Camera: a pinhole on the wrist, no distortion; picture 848 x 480 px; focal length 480.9 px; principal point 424.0 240.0 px. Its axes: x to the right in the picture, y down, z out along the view. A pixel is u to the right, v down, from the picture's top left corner.
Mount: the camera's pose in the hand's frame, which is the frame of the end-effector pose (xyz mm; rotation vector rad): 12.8 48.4 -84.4 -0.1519 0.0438 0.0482
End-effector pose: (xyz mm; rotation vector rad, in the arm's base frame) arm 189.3 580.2 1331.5 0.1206 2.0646 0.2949
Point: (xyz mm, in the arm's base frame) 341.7 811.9 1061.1
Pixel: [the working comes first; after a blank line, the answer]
In the camera's frame: 175.6 31.6 397.7

636 278
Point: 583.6 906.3 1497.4
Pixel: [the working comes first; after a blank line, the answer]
In the camera's frame: -284.0 244.8 430.9

outside the picture
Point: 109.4 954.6 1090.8
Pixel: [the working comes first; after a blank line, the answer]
In the camera's frame: 309.8 206.7 234.8

outside the picture
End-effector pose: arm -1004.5 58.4 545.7 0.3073 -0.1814 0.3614
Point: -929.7 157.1 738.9
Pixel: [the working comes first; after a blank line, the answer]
In the camera's frame: 123.4 20.9 236.3

675 283
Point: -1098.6 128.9 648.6
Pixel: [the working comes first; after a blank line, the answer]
In the camera's frame: -57.9 52.8 176.5

266 384
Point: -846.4 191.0 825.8
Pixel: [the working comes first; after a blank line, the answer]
In the camera's frame: 228.6 27.9 303.7

786 284
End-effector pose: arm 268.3 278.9 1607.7 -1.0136 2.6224 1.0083
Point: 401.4 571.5 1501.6
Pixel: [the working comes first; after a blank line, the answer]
In the camera's frame: -250.4 -70.6 322.2

50 135
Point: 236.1 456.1 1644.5
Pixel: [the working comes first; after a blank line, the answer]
In the camera's frame: -101.5 66.5 180.5

154 417
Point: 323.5 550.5 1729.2
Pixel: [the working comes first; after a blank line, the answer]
In the camera's frame: -246.9 115.9 168.9

outside the picture
